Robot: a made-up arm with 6 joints.
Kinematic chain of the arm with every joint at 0, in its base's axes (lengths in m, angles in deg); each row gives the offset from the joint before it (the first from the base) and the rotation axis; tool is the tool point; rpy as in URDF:
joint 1: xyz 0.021 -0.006 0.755 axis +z
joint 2: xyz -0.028 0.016 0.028 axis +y
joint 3: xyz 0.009 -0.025 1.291 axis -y
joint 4: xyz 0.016 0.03 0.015 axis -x
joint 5: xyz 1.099 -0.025 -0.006 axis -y
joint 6: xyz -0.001 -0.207 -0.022 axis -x
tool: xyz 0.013 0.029 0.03 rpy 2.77 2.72 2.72
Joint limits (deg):
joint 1: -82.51..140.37
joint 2: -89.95..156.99
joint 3: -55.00..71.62
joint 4: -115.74..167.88
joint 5: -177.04..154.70
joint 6: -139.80..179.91
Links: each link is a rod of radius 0.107 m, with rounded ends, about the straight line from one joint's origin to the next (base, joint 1, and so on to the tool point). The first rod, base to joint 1, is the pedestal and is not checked.
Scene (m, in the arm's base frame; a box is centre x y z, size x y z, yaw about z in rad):
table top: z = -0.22
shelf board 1: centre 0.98 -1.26 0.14 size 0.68 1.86 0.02 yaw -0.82
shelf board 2: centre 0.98 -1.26 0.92 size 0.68 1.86 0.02 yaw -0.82
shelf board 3: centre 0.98 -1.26 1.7 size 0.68 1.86 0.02 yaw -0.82
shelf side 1: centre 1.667 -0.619 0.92 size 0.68 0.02 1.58 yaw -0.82
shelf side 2: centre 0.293 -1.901 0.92 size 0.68 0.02 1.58 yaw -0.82
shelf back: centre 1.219 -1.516 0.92 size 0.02 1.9 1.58 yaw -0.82
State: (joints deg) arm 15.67 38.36 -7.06 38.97 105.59 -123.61
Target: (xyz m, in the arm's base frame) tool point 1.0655 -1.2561 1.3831
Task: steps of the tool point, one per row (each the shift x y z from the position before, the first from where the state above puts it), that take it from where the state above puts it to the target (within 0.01 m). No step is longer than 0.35 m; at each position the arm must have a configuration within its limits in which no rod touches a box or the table.
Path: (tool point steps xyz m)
1: -0.1548 -0.2718 -0.1337
2: -0.2235 -0.2173 -0.1051
3: -0.2710 -0.1480 -0.0703
4: -0.1356 -0.1673 0.2133
5: -0.1922 -0.1082 0.1916
6: -0.2217 -0.0331 0.1632
7: 0.2029 -0.1918 0.0434
8: 0.1850 -0.1981 -0.0007
9: 0.1602 -0.1975 -0.0425

